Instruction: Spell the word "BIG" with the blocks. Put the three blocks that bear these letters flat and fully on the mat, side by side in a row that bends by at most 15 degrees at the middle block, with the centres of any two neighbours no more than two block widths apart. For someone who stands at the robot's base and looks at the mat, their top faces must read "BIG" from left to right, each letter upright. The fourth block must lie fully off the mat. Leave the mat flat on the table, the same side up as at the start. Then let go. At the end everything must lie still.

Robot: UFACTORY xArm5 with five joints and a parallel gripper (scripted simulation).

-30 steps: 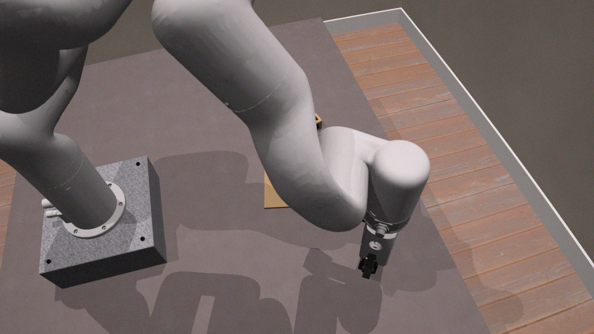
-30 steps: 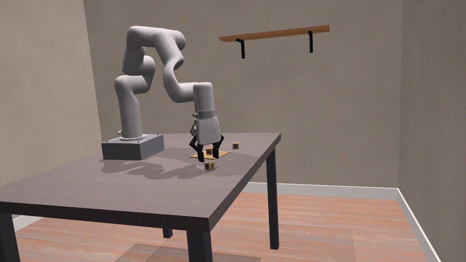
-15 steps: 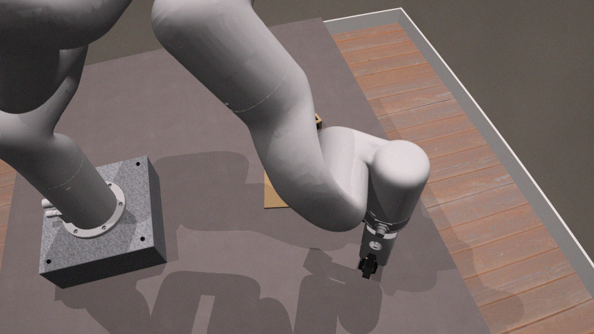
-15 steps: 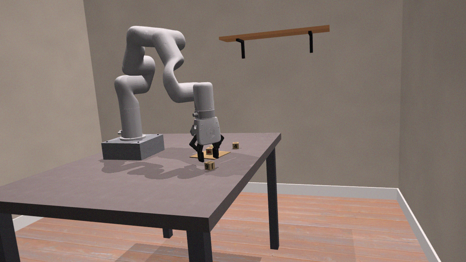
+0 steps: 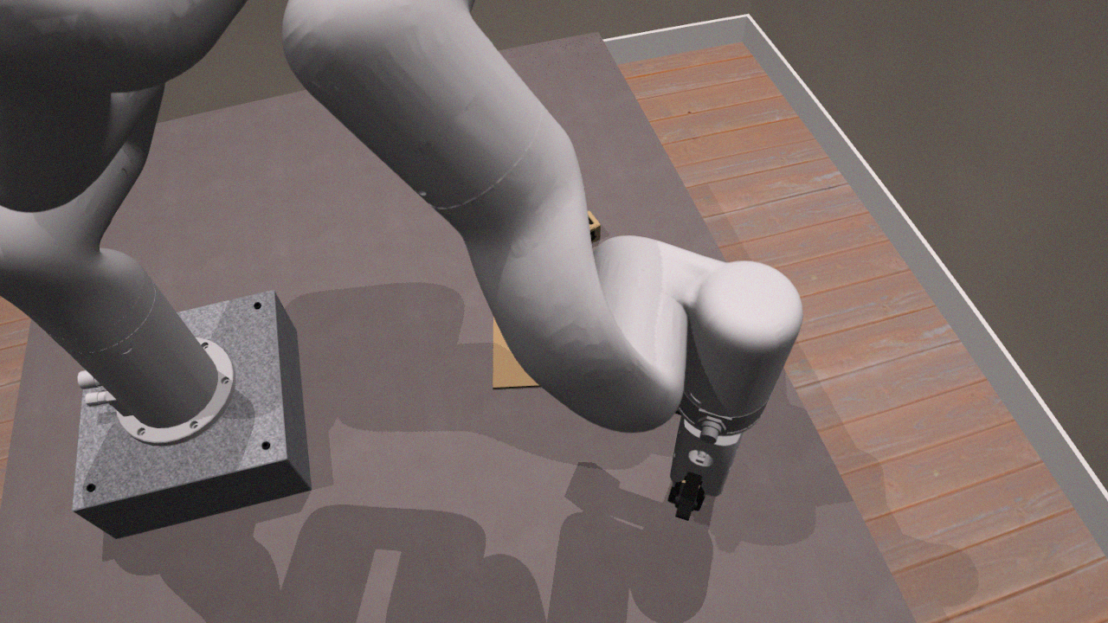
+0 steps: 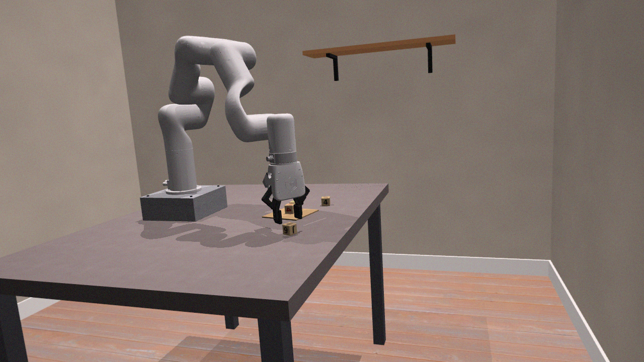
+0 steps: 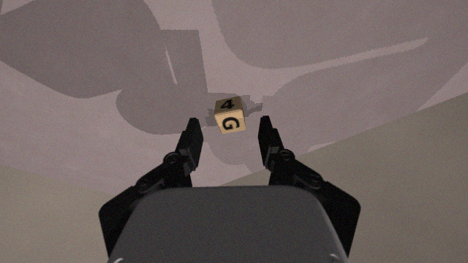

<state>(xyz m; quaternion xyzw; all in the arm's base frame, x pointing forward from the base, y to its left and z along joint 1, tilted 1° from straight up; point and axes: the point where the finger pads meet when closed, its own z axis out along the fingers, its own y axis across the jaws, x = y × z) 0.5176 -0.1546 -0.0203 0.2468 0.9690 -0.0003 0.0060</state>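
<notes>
The G block lies 40 mm below my hand. Also, from my hand: tan mat 210 mm to the left, 110 mm behind, 50 mm below; B block 260 mm to the left, 120 mm behind, 40 mm below.
</notes>
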